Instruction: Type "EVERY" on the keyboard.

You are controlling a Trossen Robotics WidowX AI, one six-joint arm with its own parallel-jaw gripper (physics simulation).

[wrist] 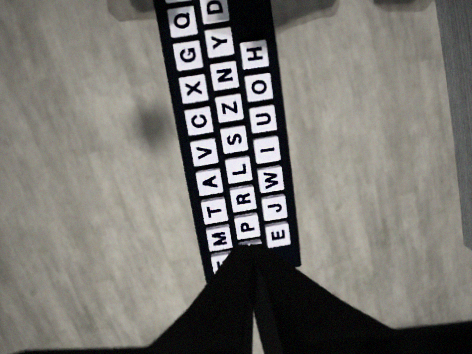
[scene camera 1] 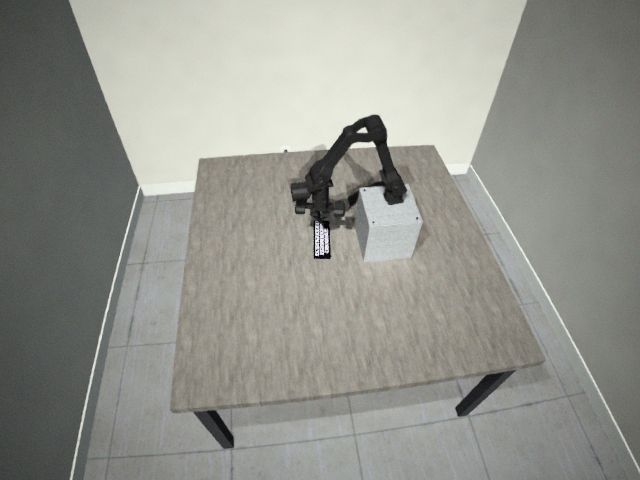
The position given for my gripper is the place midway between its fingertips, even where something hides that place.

In view: my gripper (scene camera 1: 320,221).
My gripper shows as well in the wrist view (wrist: 248,257).
